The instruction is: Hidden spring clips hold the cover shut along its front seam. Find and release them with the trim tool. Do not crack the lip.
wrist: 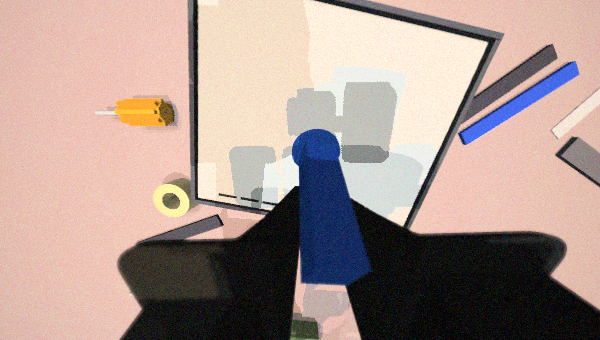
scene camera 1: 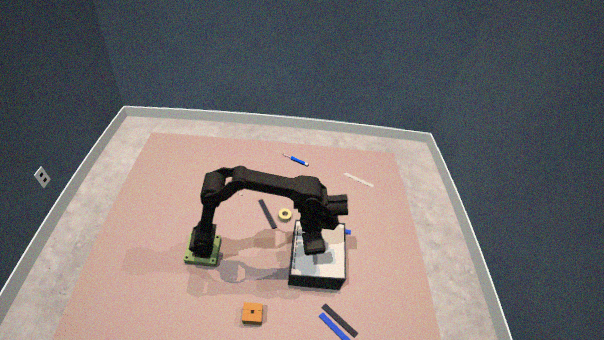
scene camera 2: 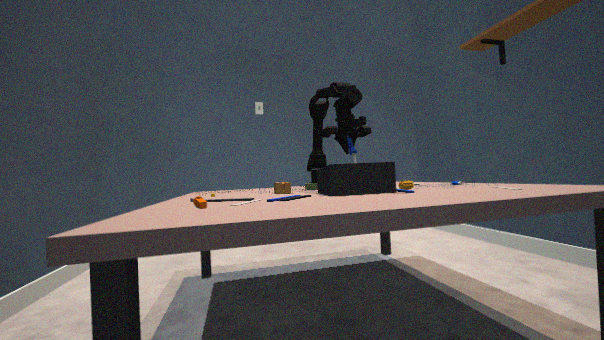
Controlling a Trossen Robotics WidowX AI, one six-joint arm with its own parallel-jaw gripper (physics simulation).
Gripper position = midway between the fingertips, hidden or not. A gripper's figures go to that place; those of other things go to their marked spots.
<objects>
My gripper [wrist: 312, 192] is 0.11 m from the lens. A blue trim tool [wrist: 332, 252] is 0.05 m from the lens.
</objects>
